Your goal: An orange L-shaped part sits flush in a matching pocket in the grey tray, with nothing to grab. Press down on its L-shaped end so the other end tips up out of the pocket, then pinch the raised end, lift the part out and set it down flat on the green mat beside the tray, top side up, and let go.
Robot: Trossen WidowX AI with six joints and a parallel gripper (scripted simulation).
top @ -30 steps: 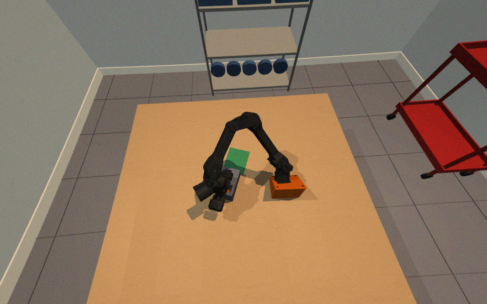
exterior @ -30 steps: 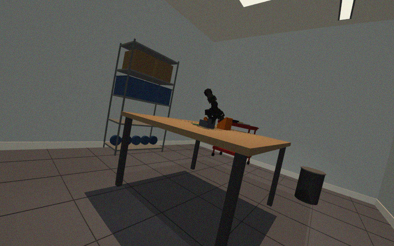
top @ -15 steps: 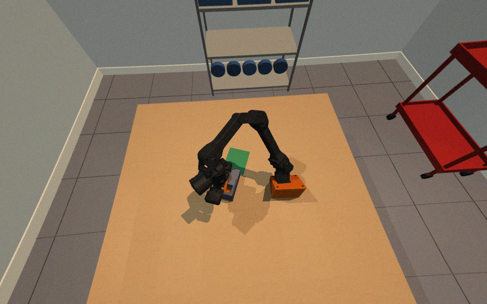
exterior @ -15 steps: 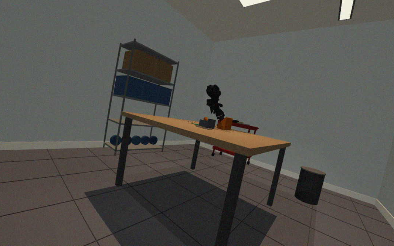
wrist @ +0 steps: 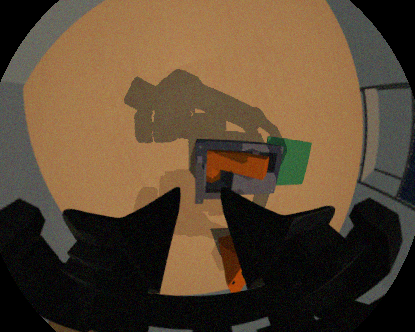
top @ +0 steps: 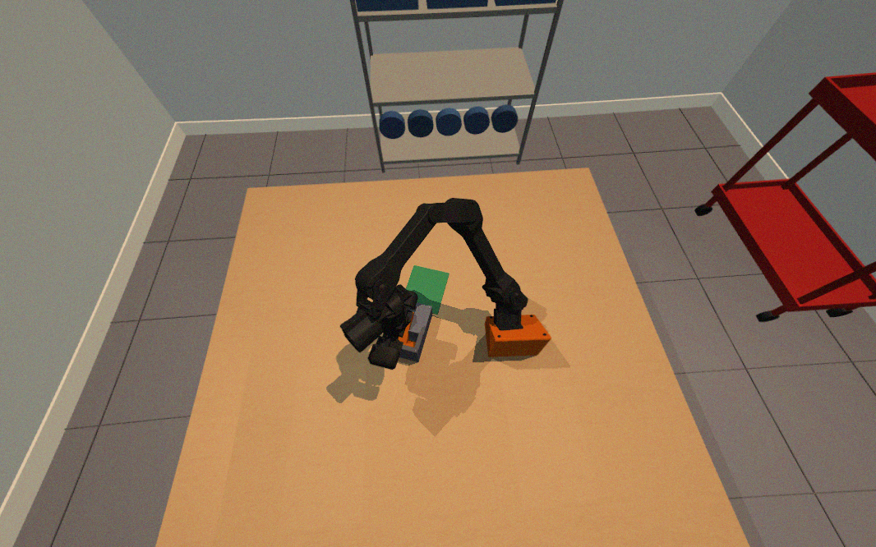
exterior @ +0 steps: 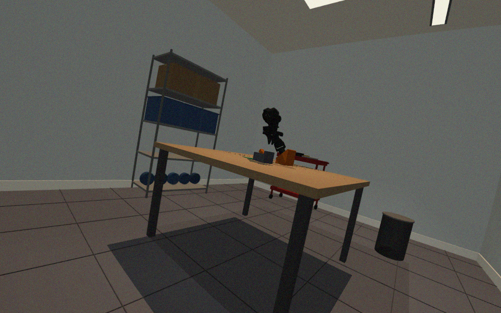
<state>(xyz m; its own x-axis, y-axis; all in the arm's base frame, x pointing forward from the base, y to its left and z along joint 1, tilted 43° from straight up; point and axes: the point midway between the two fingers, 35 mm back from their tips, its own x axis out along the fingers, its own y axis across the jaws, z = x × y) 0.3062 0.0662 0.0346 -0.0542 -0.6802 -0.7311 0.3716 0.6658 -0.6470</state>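
My gripper tip is 2 cm past the orange L-shaped part, 4 cm to the left of it and 10 cm above it. Also, from my gripper tip: green mat: 9 cm behind, 21 cm to the right, 16 cm below.
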